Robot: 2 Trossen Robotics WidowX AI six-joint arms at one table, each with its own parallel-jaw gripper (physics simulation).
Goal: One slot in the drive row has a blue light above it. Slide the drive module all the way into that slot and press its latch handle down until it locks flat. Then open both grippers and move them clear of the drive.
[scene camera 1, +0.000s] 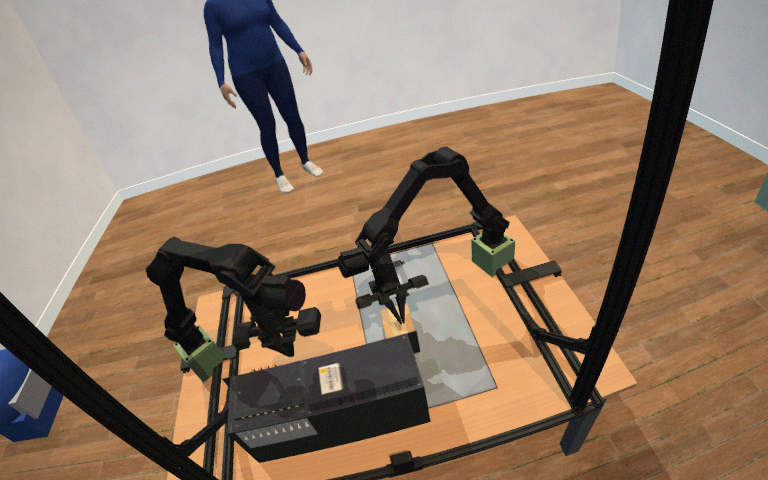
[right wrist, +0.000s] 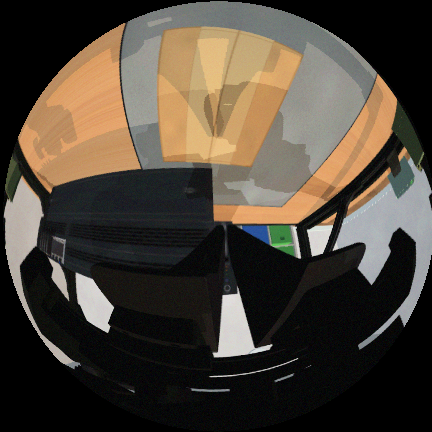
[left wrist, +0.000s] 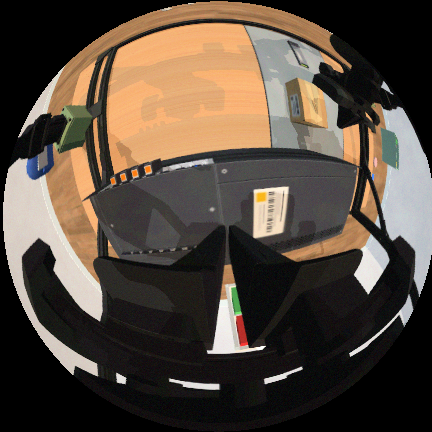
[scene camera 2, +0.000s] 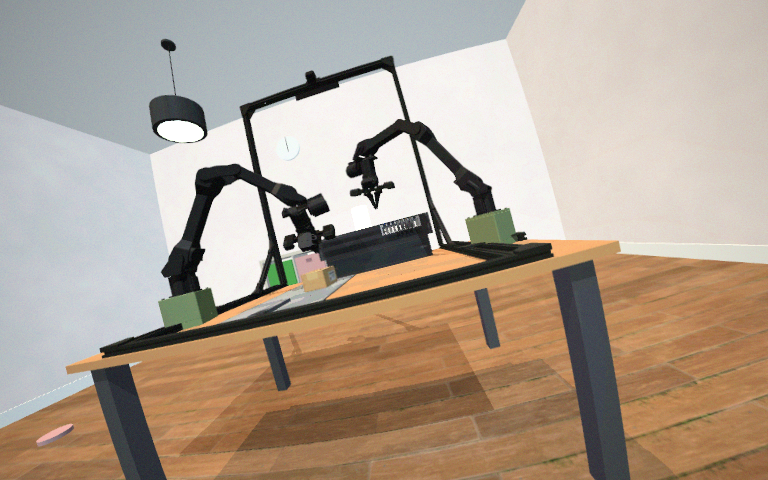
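Where they show: left gripper, fingertip midpoint: (scene camera 1: 292, 355) (right wrist: 76, 303) (left wrist: 226, 231) (scene camera 2: 376, 209); right gripper, fingertip midpoint: (scene camera 1: 402, 323) (right wrist: 224, 231) (left wrist: 338, 126) (scene camera 2: 317, 252); left arm's base at its link origin: (scene camera 1: 192, 342) (left wrist: 59, 128) (scene camera 2: 486, 213); right arm's base at its link origin: (scene camera 1: 493, 239) (scene camera 2: 186, 293).
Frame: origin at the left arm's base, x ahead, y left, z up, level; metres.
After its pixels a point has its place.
Observation:
The dark drive chassis (scene camera 1: 368, 370) @[x 0.245, y -0.516, z 0.069 m] (scene camera 2: 373, 254) @[x 0.211, y -0.400, z -0.045 m] (left wrist: 300, 175) @[x 0.239, y -0.447, z 0.069 m] (right wrist: 130, 200) @[x 0.281, y -0.451, z -0.047 m] stands on the table. In the left wrist view several orange-marked latches (left wrist: 148, 169) @[x 0.111, y -0.321, z 0.063 m] show at its left end, beside a pale stretch with a small blue spot. A flat dark piece (left wrist: 299, 54) @[x 0.615, y -0.259, z -0.095 m], seemingly the drive module, lies on the grey mat (scene camera 1: 464, 362) @[x 0.472, y -0.608, z -0.104 m] (left wrist: 262, 65) @[x 0.434, y -0.264, z -0.105 m], apart from both grippers. My left gripper (scene camera 1: 292, 353) @[x 0.146, y -0.396, z 0.137 m] (scene camera 2: 375, 206) @[x 0.146, y -0.396, z 0.137 m] (left wrist: 226, 231) @[x 0.146, y -0.396, z 0.137 m] is shut and empty above the chassis. My right gripper (scene camera 1: 402, 322) @[x 0.415, y -0.460, z 0.018 m] (right wrist: 224, 231) @[x 0.415, y -0.460, z 0.018 m] is shut and empty by the chassis's other end. The slots' insides are hidden.
A cardboard box (scene camera 2: 318, 278) @[x 0.464, y -0.347, z -0.069 m] (left wrist: 315, 102) @[x 0.446, y -0.409, z -0.045 m] (right wrist: 230, 75) @[x 0.457, y -0.392, z -0.045 m] lies on the mat near the right gripper and the chassis end. Black rails (scene camera 1: 498, 448) @[x 0.337, y -0.802, z -0.122 m] edge the table, and a tall black frame (scene camera 2: 252, 147) @[x 0.517, y -0.889, z 0.680 m] rises beyond the chassis. Coloured bins show behind the table.

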